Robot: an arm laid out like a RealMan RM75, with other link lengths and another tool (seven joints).
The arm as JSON. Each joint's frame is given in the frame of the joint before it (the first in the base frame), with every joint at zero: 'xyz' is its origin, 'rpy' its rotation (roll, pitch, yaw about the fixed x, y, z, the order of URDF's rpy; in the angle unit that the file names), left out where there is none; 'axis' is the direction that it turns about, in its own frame. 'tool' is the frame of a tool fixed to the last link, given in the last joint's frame.
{
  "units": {
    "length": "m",
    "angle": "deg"
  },
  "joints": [
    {
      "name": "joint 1",
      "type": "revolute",
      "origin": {
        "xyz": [
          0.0,
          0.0,
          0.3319
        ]
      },
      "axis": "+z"
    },
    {
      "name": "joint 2",
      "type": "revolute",
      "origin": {
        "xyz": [
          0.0,
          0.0,
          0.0
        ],
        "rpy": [
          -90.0,
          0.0,
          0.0
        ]
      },
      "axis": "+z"
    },
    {
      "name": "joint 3",
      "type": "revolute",
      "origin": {
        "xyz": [
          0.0,
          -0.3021,
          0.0
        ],
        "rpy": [
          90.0,
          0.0,
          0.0
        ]
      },
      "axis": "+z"
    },
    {
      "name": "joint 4",
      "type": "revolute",
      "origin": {
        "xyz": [
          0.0,
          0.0,
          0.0
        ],
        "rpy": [
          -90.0,
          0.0,
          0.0
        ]
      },
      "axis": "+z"
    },
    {
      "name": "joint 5",
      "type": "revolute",
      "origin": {
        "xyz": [
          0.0,
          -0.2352,
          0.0
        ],
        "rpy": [
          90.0,
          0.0,
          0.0
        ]
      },
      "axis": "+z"
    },
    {
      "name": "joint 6",
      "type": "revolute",
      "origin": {
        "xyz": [
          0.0,
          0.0,
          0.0
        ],
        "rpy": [
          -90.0,
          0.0,
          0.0
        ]
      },
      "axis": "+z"
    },
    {
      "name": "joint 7",
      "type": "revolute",
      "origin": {
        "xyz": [
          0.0,
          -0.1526,
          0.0
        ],
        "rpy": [
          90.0,
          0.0,
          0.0
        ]
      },
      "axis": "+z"
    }
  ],
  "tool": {
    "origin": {
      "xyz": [
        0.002,
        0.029,
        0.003
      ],
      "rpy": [
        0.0,
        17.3,
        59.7
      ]
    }
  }
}
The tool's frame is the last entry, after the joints.
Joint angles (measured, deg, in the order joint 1, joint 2, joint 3, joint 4, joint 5, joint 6, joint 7), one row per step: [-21.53, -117.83, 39.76, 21.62, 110.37, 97.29, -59.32]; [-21.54, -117.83, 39.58, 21.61, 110.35, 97.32, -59.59]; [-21.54, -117.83, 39.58, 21.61, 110.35, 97.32, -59.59]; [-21.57, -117.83, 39.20, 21.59, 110.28, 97.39, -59.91]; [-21.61, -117.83, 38.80, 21.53, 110.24, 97.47, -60.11]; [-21.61, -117.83, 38.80, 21.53, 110.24, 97.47, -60.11]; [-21.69, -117.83, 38.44, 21.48, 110.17, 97.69, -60.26]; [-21.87, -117.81, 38.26, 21.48, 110.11, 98.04, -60.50]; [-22.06, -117.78, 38.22, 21.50, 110.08, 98.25, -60.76]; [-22.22, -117.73, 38.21, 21.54, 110.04, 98.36, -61.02]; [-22.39, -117.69, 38.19, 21.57, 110.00, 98.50, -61.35]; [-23.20, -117.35, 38.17, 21.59, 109.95, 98.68, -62.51]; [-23.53, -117.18, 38.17, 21.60, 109.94, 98.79, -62.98]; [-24.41, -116.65, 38.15, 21.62, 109.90, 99.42, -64.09]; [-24.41, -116.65, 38.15, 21.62, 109.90, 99.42, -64.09]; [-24.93, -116.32, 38.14, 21.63, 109.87, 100.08, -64.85]
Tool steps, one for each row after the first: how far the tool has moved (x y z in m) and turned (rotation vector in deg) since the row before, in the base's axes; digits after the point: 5 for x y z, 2 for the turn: [0.00015, 0.00037, 0.00043, 0.00, -0.18, 0.28]; [0.00000, 0.00000, 0.00000, 0.00, 0.00, 0.00]; [0.00032, 0.00082, 0.00088, 0.15, -0.32, 0.38]; [0.00030, 0.00071, 0.00075, 0.19, -0.31, 0.30]; [0.00000, 0.00000, 0.00000, 0.00, 0.00, 0.00]; [0.00075, 0.00070, 0.00089, 0.16, -0.39, 0.12]; [0.00140, 0.00091, 0.00101, -0.06, -0.40, -0.10]; [0.00117, 0.00101, 0.00070, -0.15, -0.22, -0.10]; [0.00078, 0.00107, 0.00074, -0.11, -0.11, -0.04]; [0.00095, 0.00105, 0.00071, -0.16, -0.18, 0.00]; [0.00281, 0.00542, 0.00315, -0.54, -0.19, -0.03]; [0.00108, 0.00217, 0.00153, -0.23, -0.06, -0.04]; [0.00311, 0.00528, 0.00499, -0.63, -0.30, -0.40]; [0.00000, 0.00000, 0.00000, 0.00, 0.00, 0.00]; [0.00231, 0.00260, 0.00344, -0.55, -0.39, -0.32]
